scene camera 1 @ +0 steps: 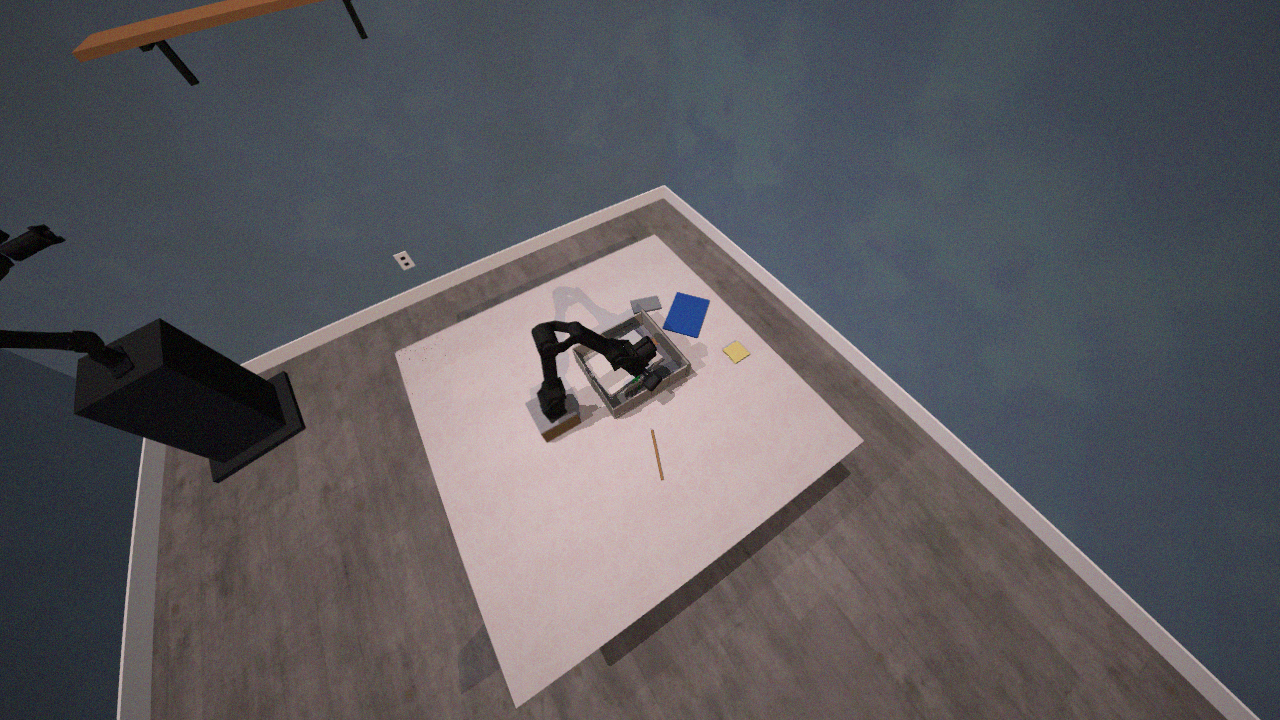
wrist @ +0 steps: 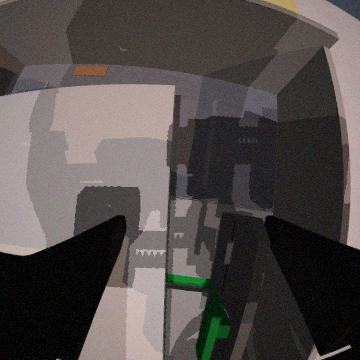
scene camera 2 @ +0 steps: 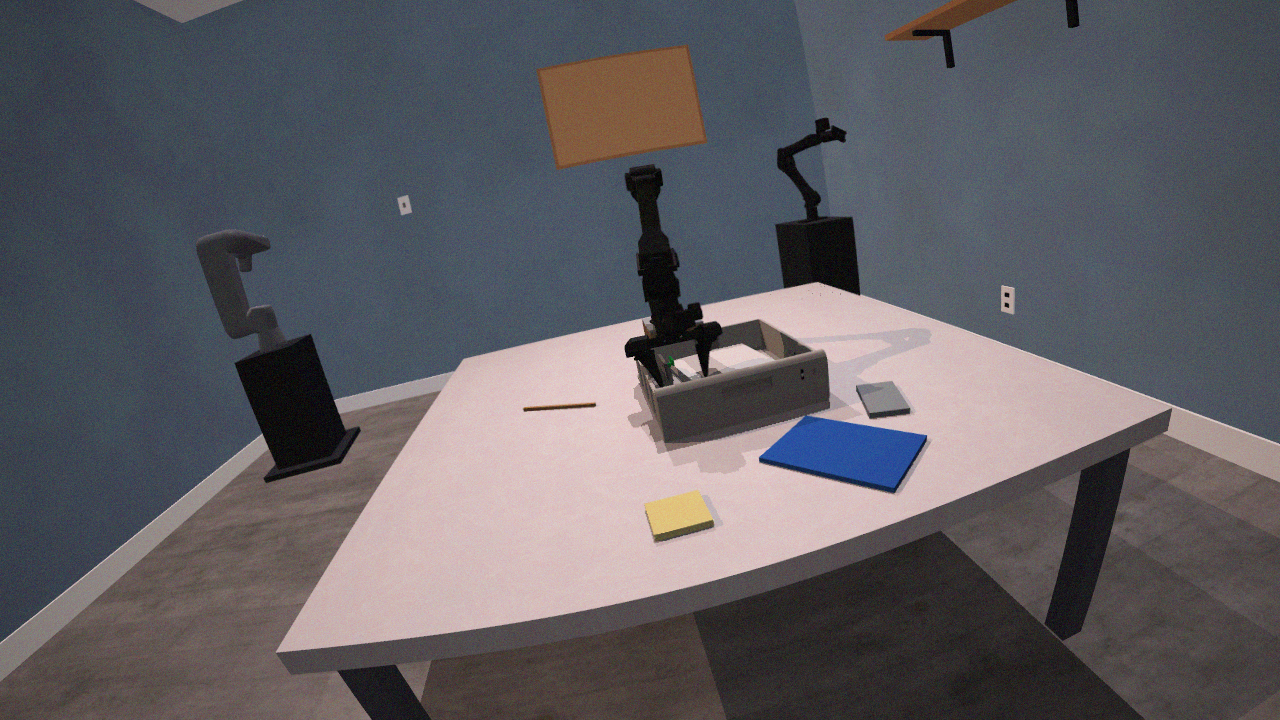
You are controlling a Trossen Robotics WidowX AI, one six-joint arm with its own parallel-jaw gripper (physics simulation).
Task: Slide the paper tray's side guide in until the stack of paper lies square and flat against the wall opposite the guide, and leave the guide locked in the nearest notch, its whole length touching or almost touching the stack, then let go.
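Seen in the pictures: gripper, fingertip midpoint: (scene camera 1: 646, 374) (wrist: 196, 223); arm's base, origin of the base link: (scene camera 1: 554, 411).
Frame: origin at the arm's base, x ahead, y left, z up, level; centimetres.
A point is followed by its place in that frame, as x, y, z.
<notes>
The grey paper tray (scene camera 1: 631, 405) @[22.4, -13.7, -5.1] (scene camera 2: 742, 404) @[49.9, -3.5, -4.6] (wrist: 310, 165) @[38.1, -15.5, -2.4] stands on the table. The white paper stack (scene camera 1: 605, 370) @[24.1, 3.3, -4.2] (scene camera 2: 744, 356) @[29.0, 7.5, -4.2] (wrist: 115, 112) @[41.7, -2.4, -4.2] lies in it, away from the right wall in the wrist view. The dark side guide (wrist: 235, 260) @[32.5, -10.2, -2.4] with its green lever (scene camera 2: 670, 361) @[29.8, -8.9, -0.6] (wrist: 217, 327) @[30.2, -8.8, -0.2] stands right of the stack, with a gap between its plate and the paper edge. My gripper (scene camera 2: 684, 379) @[34.4, -8.2, -3.8] (wrist: 196, 223) @[34.4, -8.2, -3.8] is open and empty, low in the tray. Its left finger is over the stack, its right finger between guide and right wall. The notches and the stack's far-left edge are hidden in the wrist view.
A blue book (scene camera 1: 686, 315) @[67.4, 3.6, -7.5] (scene camera 2: 844, 452) @[69.5, 3.2, -7.5], a grey block (scene camera 1: 645, 304) @[58.4, 19.6, -7.3] (scene camera 2: 882, 398) @[59.5, 19.1, -7.3] and a yellow pad (scene camera 1: 735, 351) @[68.8, -22.3, -7.3] (scene camera 2: 679, 515) @[70.1, -22.7, -7.3] lie outside the tray. A pencil (scene camera 1: 657, 454) @[17.9, -32.3, -7.6] (scene camera 2: 559, 407) @[18.4, -31.9, -7.9] lies to one side. The tray walls stand around the fingers.
</notes>
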